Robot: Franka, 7 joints.
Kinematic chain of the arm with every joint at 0, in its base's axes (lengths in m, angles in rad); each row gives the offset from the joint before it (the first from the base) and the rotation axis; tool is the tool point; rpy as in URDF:
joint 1: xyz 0 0 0.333 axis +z
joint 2: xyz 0 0 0 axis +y
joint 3: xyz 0 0 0.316 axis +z
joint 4: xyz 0.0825 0 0 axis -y
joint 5: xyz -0.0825 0 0.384 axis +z
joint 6: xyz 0 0 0 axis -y
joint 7: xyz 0.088 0 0 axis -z
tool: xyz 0 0 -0.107 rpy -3.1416 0 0
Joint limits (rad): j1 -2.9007..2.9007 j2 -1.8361..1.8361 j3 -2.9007..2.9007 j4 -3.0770..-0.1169 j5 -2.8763..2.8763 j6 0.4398..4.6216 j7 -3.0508..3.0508
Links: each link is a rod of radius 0.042 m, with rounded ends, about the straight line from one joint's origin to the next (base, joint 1, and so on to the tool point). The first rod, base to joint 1, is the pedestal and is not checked.
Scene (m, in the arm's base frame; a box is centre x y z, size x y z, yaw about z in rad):
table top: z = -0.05
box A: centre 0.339 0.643 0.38 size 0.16 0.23 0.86 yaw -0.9
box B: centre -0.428 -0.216 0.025 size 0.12 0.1 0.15 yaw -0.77
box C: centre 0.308 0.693 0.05 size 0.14 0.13 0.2 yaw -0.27
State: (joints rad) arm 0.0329 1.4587 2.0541 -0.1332 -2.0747 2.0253 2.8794
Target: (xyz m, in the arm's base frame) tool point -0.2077 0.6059 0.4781
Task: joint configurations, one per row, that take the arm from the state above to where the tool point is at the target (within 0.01 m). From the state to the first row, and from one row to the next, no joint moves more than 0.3 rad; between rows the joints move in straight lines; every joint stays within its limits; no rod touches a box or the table.
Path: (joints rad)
1: 0.1397 1.3386 2.1863 -0.3801 -2.2751 2.0679 2.8375
2: 0.2465 1.2186 2.3184 -0.6269 -2.4755 2.1106 2.7955
3: 0.3532 1.0985 2.4506 -0.8738 -2.6759 2.1532 2.7536
4: 0.4600 0.9784 2.5827 -1.1207 -2.8763 2.1959 2.7116
5: 0.5274 1.0884 2.4003 -1.3047 -2.6137 2.1383 2.7536
6: 0.5947 1.1984 2.2178 -1.4886 -2.3511 2.0807 2.7955
7: 0.6621 1.3084 2.0354 -1.6726 -2.0885 2.0232 2.8375
8: 0.7295 1.4184 1.8529 -1.8566 -1.8259 1.9656 2.8794

